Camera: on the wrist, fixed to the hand. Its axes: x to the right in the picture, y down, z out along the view.
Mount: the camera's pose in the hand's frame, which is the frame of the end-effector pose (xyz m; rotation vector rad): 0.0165 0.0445 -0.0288 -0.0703 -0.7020 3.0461
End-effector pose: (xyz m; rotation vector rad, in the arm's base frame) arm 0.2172 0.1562 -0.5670 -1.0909 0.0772 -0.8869
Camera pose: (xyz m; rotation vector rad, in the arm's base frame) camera 0.2409 0.1315 -0.6107 -0.1969 0.8270 2.1581
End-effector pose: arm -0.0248 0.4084 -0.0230 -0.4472 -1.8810 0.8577
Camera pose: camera -0.0093 0.4598 -0.0373 1.6501 -0.1332 -1.2112
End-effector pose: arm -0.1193 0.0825 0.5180 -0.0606 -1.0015 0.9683
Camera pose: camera -0.1246 0.1316 0.4925 0.8741 0.3777 -1.7789
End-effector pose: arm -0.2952 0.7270 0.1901 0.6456 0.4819 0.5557
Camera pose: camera -0.3139 0.7790 0.1958 -0.7510 1.4144 -2.2357
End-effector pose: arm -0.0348 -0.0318 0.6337 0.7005 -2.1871 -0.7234
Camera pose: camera -0.0343 -0.0199 0.6879 -2.6587 -1.0251 0.7942
